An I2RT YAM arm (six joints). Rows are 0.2 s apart.
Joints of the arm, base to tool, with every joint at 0 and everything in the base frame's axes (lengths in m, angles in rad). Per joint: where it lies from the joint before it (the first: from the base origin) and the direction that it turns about. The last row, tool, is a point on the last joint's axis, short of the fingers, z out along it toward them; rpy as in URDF.
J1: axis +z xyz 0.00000 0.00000 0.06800
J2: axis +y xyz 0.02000 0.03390 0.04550
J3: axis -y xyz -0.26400 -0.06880 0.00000
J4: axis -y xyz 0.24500 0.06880 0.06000
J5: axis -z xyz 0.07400 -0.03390 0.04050
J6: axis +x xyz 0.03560 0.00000 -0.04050
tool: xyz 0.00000 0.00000 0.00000 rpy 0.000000 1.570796 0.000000
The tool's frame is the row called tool.
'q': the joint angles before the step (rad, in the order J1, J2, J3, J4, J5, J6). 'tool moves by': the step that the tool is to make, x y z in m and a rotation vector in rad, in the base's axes. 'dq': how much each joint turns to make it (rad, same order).
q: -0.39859 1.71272 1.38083 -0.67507 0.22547 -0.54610
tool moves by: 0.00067 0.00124 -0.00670 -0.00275 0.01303 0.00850
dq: 0.00422 0.00609 -0.01770 0.01459 0.00414 -0.00785
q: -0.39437 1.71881 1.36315 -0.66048 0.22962 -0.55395
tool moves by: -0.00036 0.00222 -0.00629 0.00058 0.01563 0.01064
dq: 0.00541 0.00261 -0.01924 0.00889 0.00191 -0.00749
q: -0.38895 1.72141 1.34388 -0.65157 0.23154 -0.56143
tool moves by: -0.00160 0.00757 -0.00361 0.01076 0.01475 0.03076
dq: 0.01665 -0.00992 -0.02218 -0.00317 -0.01106 -0.01010
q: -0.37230 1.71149 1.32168 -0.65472 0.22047 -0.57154
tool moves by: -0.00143 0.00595 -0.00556 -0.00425 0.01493 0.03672
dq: 0.01371 -0.00782 -0.02967 0.01489 -0.00343 -0.02518
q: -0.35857 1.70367 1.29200 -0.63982 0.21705 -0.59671
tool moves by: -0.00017 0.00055 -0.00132 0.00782 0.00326 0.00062
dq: 0.00076 0.00149 -0.00207 -0.00293 -0.00531 0.00324
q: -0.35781 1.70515 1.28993 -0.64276 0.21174 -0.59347
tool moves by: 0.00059 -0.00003 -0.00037 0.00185 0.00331 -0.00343
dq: 0.00064 0.00382 0.00382 -0.00458 0.00149 0.00392
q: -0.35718 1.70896 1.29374 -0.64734 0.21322 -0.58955
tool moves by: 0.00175 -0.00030 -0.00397 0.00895 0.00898 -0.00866
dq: 0.00092 0.01363 0.00266 -0.00293 0.00000 0.01118
